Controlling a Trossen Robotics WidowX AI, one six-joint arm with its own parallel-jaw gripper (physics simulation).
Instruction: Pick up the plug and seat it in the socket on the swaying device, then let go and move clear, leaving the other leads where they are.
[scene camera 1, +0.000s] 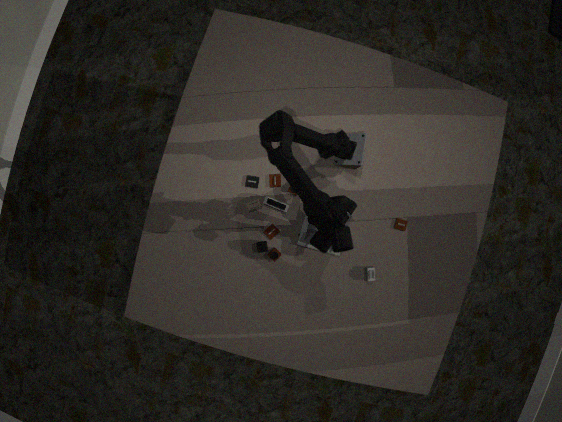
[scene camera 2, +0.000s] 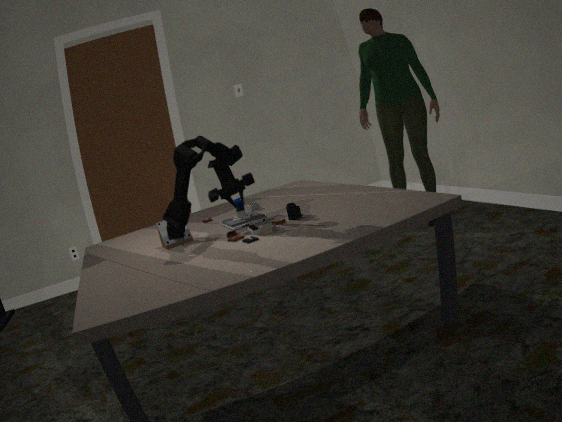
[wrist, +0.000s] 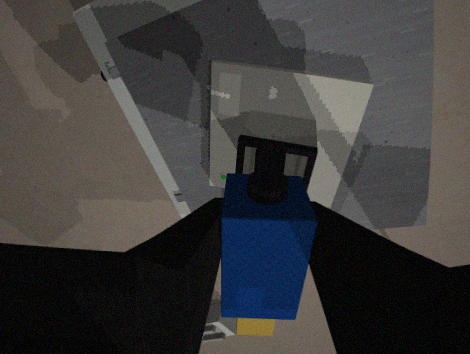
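Note:
My gripper (scene camera 2: 239, 202) (wrist: 263, 210) is shut on the blue plug (scene camera 2: 238, 204) (wrist: 265, 265), which has a black round stub at its upper end and a yellow piece at its lower end in the wrist view. The device has a grey plate (scene camera 1: 306, 234) (scene camera 2: 232, 224) (wrist: 400, 105) and a pale block (wrist: 345, 95) on it. A black rectangular socket frame (wrist: 312, 162) shows on the block, partly hidden behind the plug's stub. A small green dot (wrist: 223, 177) is left of the frame. Whether plug and socket touch, I cannot tell. The arm hides the plug in the top view.
Orange blocks (scene camera 1: 275, 180) (scene camera 1: 271, 231) (scene camera 1: 400, 224), a dark green block (scene camera 1: 252, 181), a black block (scene camera 1: 262, 246) and a white-rimmed block (scene camera 1: 276, 204) lie around the device. A small white block (scene camera 1: 370, 274) is at the lower right. A person (scene camera 2: 395, 70) stands behind the table (scene camera 2: 350, 220).

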